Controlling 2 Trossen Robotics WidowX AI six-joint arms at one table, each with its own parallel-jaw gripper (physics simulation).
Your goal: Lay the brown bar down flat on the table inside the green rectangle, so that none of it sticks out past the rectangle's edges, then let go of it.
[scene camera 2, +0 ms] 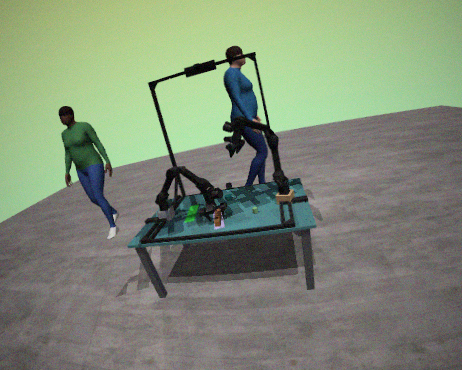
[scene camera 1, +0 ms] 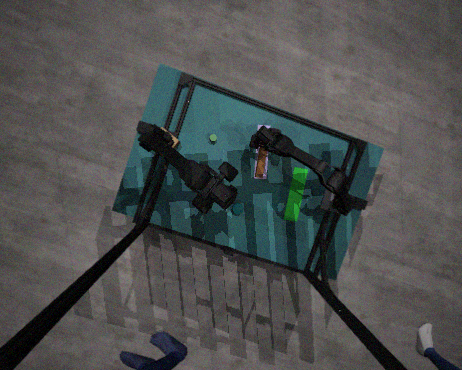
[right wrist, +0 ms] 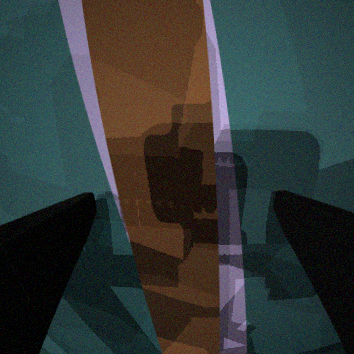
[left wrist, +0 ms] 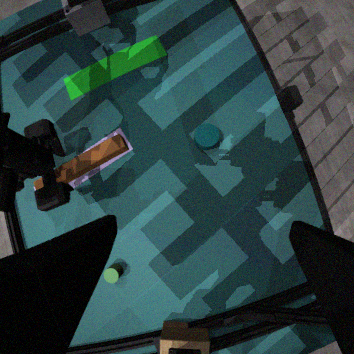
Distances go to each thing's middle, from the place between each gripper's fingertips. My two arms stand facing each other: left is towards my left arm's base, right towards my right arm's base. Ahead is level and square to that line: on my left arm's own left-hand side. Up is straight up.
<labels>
Now: right hand 3 cm past the pale lilac rectangle [right wrist: 232,321] and 1 cm above it. The rest, counted from my right hand: brown bar [right wrist: 151,74]: 4 cm behind, 1 cm above; green rectangle [scene camera 1: 299,175]: 18 cm behind, 24 cm to the right, 1 cm below.
The brown bar lies 22 cm ahead of my left hand, 16 cm to the right of it and 34 cm below it. Also, from my left hand: pale lilac rectangle (22 cm ahead, 16 cm to the right, 35 cm below); then green rectangle (8 cm ahead, 40 cm to the right, 35 cm below).
</labels>
